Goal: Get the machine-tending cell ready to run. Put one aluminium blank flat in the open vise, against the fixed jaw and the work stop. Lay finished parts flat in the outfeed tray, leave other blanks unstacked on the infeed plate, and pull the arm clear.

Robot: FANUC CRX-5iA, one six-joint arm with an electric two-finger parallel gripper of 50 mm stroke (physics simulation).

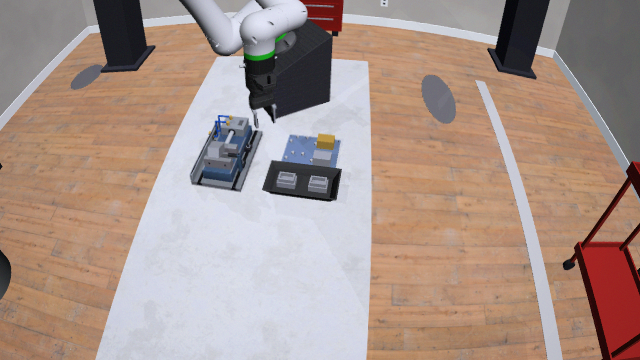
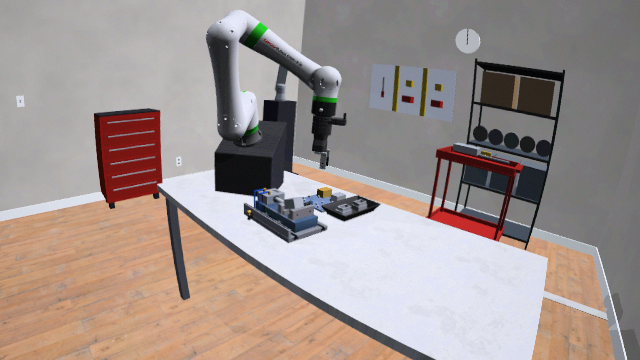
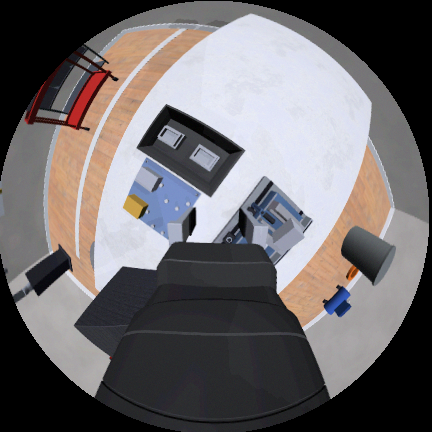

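Pixels of known places: gripper, between the fingertips: [image 1: 264, 123] [image 2: 323, 167] [image 3: 217, 216]; arm's base, origin of its link: [image 1: 279, 43] [image 2: 247, 138].
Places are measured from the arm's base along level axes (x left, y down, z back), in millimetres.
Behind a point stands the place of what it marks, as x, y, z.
Observation:
My gripper [image 1: 265, 123] @(36, 44, -483) [image 2: 325, 166] @(36, 44, -483) [image 3: 217, 216] @(36, 44, -483) is open and empty, high above the table between vise and infeed plate. The vise [image 1: 217, 173] @(-123, 200, -566) [image 2: 306, 222] @(-130, 206, -566) has a light grey block [image 1: 216, 149] @(-127, 126, -528) [image 2: 294, 202] @(-158, 135, -528) [image 3: 288, 237] @(-130, 130, -502) at its jaws, raised beside the fixed jaw [image 1: 218, 163] @(-121, 172, -547); I cannot tell whether it is a blank or how it sits. One grey blank [image 1: 322, 158] @(219, 212, -443) [image 2: 338, 197] @(195, 216, -445) [image 3: 148, 179] @(207, 211, -429) lies on the blue infeed plate [image 1: 307, 145] @(157, 247, -344) [image 3: 172, 187] @(148, 247, -435). Two pocketed finished parts [image 1: 286, 179] @(113, 208, -559) [image 1: 318, 184] @(218, 210, -567) lie apart, seemingly flat, in the black outfeed tray [image 1: 302, 187] @(165, 243, -556) [image 3: 182, 160] @(159, 243, -510).
A yellow block [image 1: 326, 141] @(226, 211, -355) [image 2: 324, 192] @(199, 219, -356) [image 3: 135, 206] @(212, 211, -345) sits on the infeed plate beside the grey blank. Blue tubing [image 1: 218, 125] rises at the vise's rear. The arm's black pedestal [image 1: 307, 75] @(128, 88, -109) [image 2: 242, 172] @(-82, 143, -83) stands behind. The tray adjoins the plate's front edge.

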